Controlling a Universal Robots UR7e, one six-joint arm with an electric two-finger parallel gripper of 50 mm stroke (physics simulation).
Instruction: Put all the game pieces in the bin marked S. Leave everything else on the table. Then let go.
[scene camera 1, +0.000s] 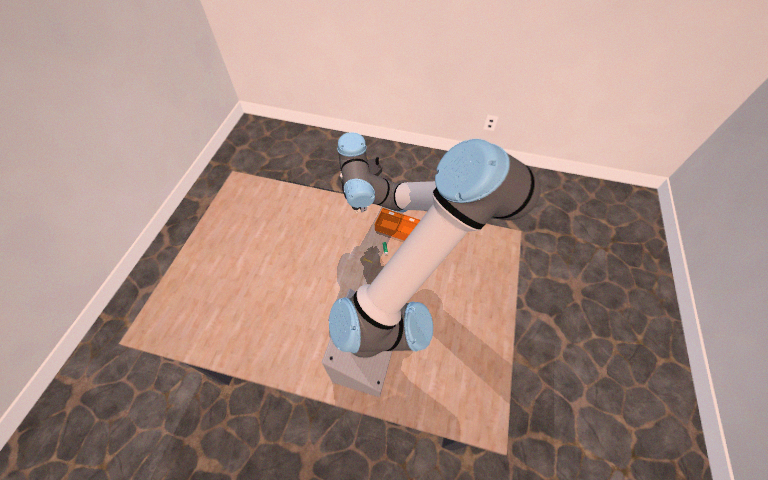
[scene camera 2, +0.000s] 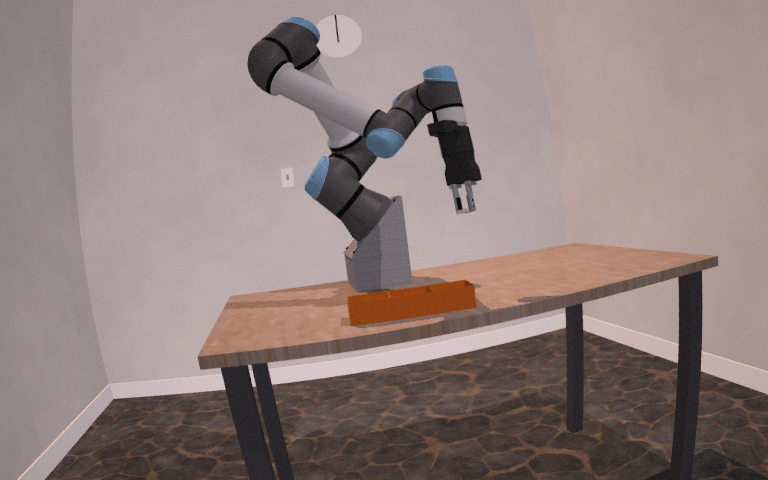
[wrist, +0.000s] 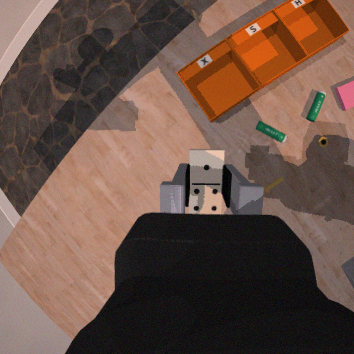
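Pixels of known places: gripper, fingertip midpoint: (scene camera 2: 466, 212) (wrist: 205, 177); arm's base at its link origin: (scene camera 2: 374, 221).
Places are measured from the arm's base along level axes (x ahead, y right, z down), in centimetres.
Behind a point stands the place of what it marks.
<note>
A white domino (wrist: 206, 175) @[x 42.5, y -9.3, z -1.2 cm] with black dots is held between the fingers of my gripper (wrist: 205, 177) @[x 42.4, y -9.5, z -0.6 cm] (scene camera 2: 464, 206) @[x 42.4, y -9.5, z -0.6 cm], which is shut on it. The gripper hangs high above the table, off to the side of the orange bins. The bin marked S (wrist: 257, 52) @[x 48.3, y 7.2, z 17.4 cm] is the middle one of three joined orange bins, between the bin marked X (wrist: 222, 87) @[x 48.4, y -0.7, z 17.4 cm] and the bin marked H (wrist: 302, 25) @[x 46.4, y 16.1, z 17.4 cm]. The visible part of the S bin's floor shows no piece. In the scene camera 1 view the domino is hidden.
Two green batteries (wrist: 271, 131) @[x 38.4, y -0.3, z 16.7 cm] (wrist: 316, 106) @[x 36.1, y 7.6, z 16.7 cm] lie on the table beside the bins. A pink block (wrist: 346, 95) @[x 33.6, y 13.1, z 17.1 cm], a brass-coloured hex nut (wrist: 323, 136) @[x 31.7, y 5.5, z 17.2 cm] and a thin yellowish stick (wrist: 274, 184) @[x 31.8, y -5.5, z 17.2 cm] also lie there. A grey piece (wrist: 349, 270) @[x 9.2, y -5.3, z 15.5 cm] shows at the wrist view's right edge.
</note>
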